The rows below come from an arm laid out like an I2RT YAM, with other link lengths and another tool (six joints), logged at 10 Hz.
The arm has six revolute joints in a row. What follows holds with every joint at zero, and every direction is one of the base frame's. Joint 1 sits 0.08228 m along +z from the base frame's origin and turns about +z. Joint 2 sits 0.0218 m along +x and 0.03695 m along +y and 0.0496 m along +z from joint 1 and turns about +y. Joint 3 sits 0.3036 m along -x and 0.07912 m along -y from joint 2 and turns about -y. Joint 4 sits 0.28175 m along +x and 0.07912 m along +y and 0.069 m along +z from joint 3 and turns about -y. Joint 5 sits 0.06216 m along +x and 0.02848 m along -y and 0.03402 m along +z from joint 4 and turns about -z. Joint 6 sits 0.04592 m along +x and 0.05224 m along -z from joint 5 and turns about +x. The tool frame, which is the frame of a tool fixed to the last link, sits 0.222 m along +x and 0.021 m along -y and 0.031 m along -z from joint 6; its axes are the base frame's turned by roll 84.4, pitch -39.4 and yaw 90 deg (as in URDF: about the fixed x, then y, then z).
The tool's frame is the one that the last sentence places.
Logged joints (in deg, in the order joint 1, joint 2, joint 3, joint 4, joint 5, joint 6), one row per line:
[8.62 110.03 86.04 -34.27 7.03 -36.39]
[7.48 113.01 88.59 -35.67 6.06 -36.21]
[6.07 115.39 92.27 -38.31 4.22 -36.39]
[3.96 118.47 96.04 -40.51 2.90 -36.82]
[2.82 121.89 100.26 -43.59 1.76 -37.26]
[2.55 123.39 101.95 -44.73 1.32 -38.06]
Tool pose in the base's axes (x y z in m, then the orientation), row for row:
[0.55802 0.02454 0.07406 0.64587 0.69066 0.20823 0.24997]
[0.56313 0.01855 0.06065 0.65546 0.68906 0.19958 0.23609]
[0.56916 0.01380 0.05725 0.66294 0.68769 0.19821 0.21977]
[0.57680 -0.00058 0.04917 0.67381 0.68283 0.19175 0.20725]
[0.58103 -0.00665 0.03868 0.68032 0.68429 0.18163 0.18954]
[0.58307 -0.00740 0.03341 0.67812 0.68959 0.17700 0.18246]
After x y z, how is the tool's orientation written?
As a quaternion, x y z w.
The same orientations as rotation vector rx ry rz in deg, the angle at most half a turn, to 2 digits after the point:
[100.76 107.74 32.48]
[102.99 108.27 31.36]
[105.07 108.99 31.41]
[107.50 108.94 30.59]
[109.58 110.22 29.25]
[109.64 111.50 28.62]

